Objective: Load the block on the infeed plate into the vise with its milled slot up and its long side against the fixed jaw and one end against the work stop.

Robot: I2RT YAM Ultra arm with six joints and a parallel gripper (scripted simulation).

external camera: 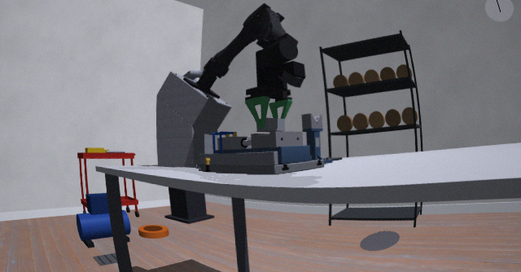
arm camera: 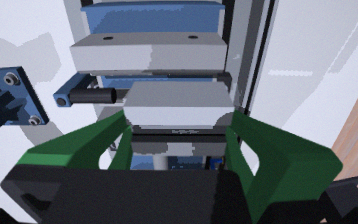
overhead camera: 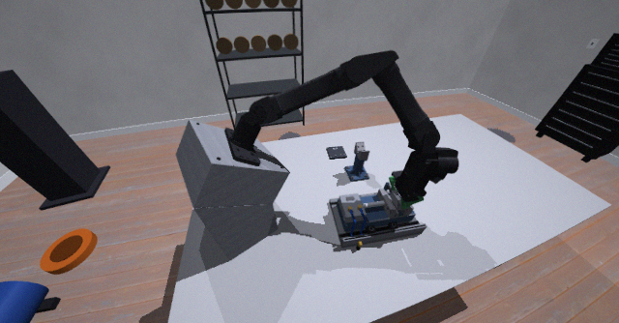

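Now: hand 40 mm above the moving jaw, 30 mm to the right of it and 20 mm past it. The rest, counted from my hand: part (10 mm above); then work stop (60 mm to the left, 20 mm below, 20 mm ahead); then fixed jaw (40 mm below, 40 mm ahead, 10 mm to the left).
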